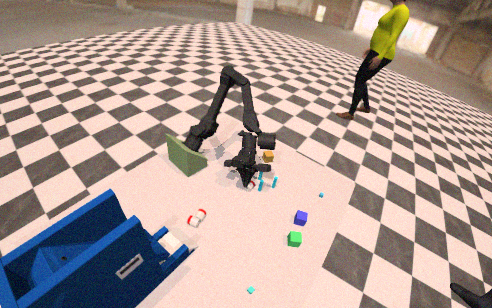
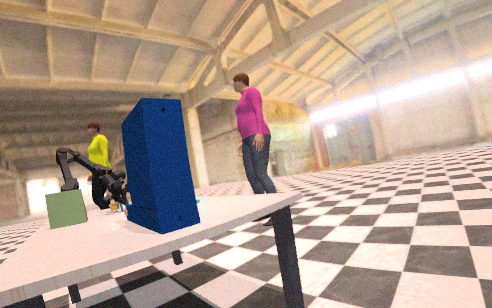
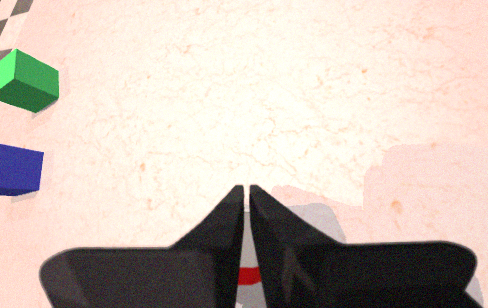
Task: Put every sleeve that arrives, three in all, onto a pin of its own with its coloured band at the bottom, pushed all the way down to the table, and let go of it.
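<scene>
My gripper (image 1: pixel 246 185) (image 2: pixel 125 201) (image 3: pixel 246 192) is shut with its fingertips together and points down beside the pins. A white sleeve with a red band (image 1: pixel 251 185) (image 3: pixel 248 276) is right at the fingers, partly hidden behind them; the thin gap between the fingers shows its band. Whether it stands or lies cannot be told. Turquoise pins stand close to the gripper: a front pin (image 1: pixel 260 186), a right pin (image 1: pixel 274 182) and a rear pin (image 1: pixel 260 175). Two more white sleeves, one with its red band at the right (image 1: pixel 200 214) and one with it at the left (image 1: pixel 193 220), lie side by side nearer the blue dispenser.
The tall blue dispenser (image 1: pixel 125 245) (image 2: pixel 160 165) stands at the table's side. A green panel (image 1: pixel 185 158) (image 2: pixel 66 209) is by the arm's base. An orange cube (image 1: pixel 268 156) is behind the pins. A blue cube (image 1: pixel 300 218) (image 3: pixel 20 170) and a green cube (image 1: pixel 295 239) (image 3: pixel 35 82) lie farther out.
</scene>
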